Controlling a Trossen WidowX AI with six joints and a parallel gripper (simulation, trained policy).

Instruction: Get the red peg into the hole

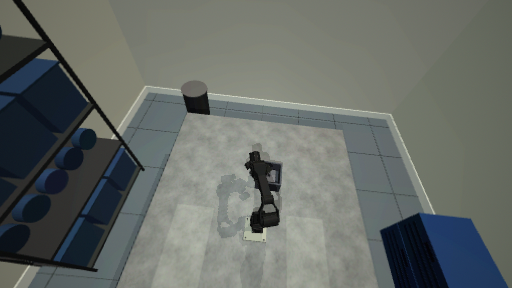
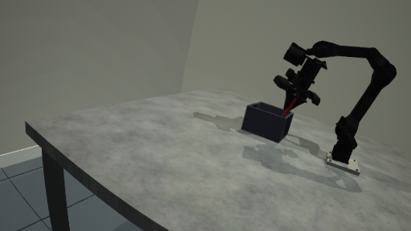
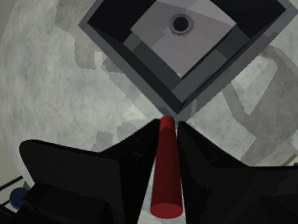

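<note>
Now: gripper tip 60 mm short of the grey plate, 80 mm to the left of it and 80 mm above it. From my gripper tip the other things lie so: dark box: 60 mm ahead, 80 mm to the right, 100 mm below; then red peg: 10 mm behind, 10 mm to the left, 10 mm above.
</note>
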